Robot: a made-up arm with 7 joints. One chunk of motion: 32 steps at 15 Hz.
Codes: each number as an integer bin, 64 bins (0 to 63) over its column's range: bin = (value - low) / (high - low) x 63, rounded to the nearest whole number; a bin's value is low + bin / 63 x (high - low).
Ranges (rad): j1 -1.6..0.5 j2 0..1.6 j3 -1.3..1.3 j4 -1.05..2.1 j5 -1.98..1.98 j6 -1.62..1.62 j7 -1.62..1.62
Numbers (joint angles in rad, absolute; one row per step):
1: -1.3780 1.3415 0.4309 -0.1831 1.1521 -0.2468 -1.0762
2: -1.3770 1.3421 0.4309 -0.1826 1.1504 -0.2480 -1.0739
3: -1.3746 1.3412 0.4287 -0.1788 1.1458 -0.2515 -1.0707
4: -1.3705 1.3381 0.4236 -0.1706 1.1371 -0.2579 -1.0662
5: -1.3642 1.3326 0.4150 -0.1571 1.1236 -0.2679 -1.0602
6: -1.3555 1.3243 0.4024 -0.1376 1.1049 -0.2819 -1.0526
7: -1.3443 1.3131 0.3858 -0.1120 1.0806 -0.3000 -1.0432
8: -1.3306 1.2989 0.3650 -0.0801 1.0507 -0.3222 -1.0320
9: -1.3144 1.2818 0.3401 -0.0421 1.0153 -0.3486 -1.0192
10: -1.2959 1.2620 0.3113 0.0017 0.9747 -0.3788 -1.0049
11: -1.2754 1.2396 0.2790 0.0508 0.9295 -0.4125 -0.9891
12: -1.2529 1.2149 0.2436 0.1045 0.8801 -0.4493 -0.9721
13: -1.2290 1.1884 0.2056 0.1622 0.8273 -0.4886 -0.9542
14: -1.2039 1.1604 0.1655 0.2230 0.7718 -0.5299 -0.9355
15: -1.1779 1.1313 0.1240 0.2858 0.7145 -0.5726 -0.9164
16: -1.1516 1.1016 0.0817 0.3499 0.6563 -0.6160 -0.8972
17: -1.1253 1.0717 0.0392 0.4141 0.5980 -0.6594 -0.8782
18: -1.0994 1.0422 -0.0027 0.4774 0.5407 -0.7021 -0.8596
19: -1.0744 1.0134 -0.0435 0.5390 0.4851 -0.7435 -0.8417
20: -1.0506 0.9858 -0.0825 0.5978 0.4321 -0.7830 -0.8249
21: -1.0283 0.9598 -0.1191 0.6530 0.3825 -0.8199 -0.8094
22: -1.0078 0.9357 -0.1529 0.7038 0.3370 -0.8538 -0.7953
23: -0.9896 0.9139 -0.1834 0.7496 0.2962 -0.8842 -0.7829
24: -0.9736 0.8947 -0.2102 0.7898 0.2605 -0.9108 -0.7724
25: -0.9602 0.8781 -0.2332 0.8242 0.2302 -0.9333 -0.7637
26: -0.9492 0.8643 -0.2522 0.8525 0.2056 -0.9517 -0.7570
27: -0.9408 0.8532 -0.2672 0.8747 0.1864 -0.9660 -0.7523
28: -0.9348 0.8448 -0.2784 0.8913 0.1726 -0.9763 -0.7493
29: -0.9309 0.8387 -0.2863 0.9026 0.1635 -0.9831 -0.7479
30: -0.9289 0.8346 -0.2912 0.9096 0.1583 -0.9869 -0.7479
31: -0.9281 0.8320 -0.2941 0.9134 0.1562 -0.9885 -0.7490
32: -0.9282 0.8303 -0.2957 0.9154 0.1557 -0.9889 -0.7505
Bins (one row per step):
1: 7 53 42 17 50 27 11
2: 7 53 42 17 50 27 11
3: 7 53 42 17 50 27 11
4: 7 53 42 18 50 26 11
5: 7 52 42 18 49 26 11
6: 7 52 41 18 49 26 11
7: 8 52 41 19 49 26 11
8: 8 51 40 19 48 25 11
9: 9 50 40 20 48 25 12
10: 9 50 39 21 47 24 12
11: 10 49 38 22 46 23 12
12: 10 48 37 23 46 23 13
13: 11 47 36 24 45 22 13
14: 12 46 36 25 44 21 13
15: 13 45 35 27 43 20 14
16: 13 43 33 28 42 20 14
17: 14 42 32 29 41 19 14
18: 15 41 31 31 40 18 15
19: 16 40 30 32 39 17 15
20: 16 39 30 33 38 16 15
21: 17 38 29 34 38 16 16
22: 18 37 28 35 37 15 16
23: 18 36 27 36 36 14 16
24: 19 35 26 37 36 14 16
25: 19 35 26 37 35 13 17
26: 20 34 25 38 35 13 17
27: 20 34 25 38 34 13 17
28: 20 33 25 39 34 13 17
29: 20 33 25 39 34 12 17
30: 20 33 24 39 34 12 17
31: 20 33 24 39 34 12 17
32: 20 33 24 39 34 12 17

